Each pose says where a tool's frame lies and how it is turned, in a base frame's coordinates. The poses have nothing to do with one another.
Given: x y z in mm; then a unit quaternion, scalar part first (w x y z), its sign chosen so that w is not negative.
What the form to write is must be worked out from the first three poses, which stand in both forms.
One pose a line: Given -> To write
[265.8 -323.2 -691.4 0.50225 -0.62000 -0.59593 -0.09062] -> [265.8 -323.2 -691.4 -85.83 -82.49 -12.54]
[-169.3 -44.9 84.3 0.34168 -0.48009 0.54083 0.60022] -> [-169.3 -44.9 84.3 -71.54 80.59 89.44]
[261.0 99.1 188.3 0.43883 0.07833 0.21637 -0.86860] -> [261.0 99.1 188.3 11.15 30.81 -123.67]
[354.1 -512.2 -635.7 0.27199 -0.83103 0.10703 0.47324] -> [354.1 -512.2 -635.7 -128.19 16.51 73.00]
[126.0 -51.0 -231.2 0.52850 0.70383 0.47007 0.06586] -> [126.0 -51.0 -231.2 96.33 64.34 9.01]
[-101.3 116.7 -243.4 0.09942 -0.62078 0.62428 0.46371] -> [-101.3 116.7 -243.4 -105.18 105.77 78.57]
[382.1 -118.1 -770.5 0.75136 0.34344 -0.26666 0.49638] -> [382.1 -118.1 -770.5 42.98 -33.37 62.12]
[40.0 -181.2 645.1 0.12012 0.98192 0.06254 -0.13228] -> [40.0 -181.2 645.1 164.39 10.47 -22.15]
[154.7 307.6 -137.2 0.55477 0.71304 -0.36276 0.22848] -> [154.7 307.6 -137.2 96.51 -49.10 30.92]
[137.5 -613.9 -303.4 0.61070 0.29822 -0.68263 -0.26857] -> [137.5 -613.9 -303.4 39.44 -90.27 -35.52]
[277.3 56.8 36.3 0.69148 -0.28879 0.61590 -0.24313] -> [277.3 56.8 36.3 -36.98 78.87 -31.13]
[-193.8 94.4 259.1 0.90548 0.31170 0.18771 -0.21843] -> [-193.8 94.4 259.1 36.89 22.21 -25.85]
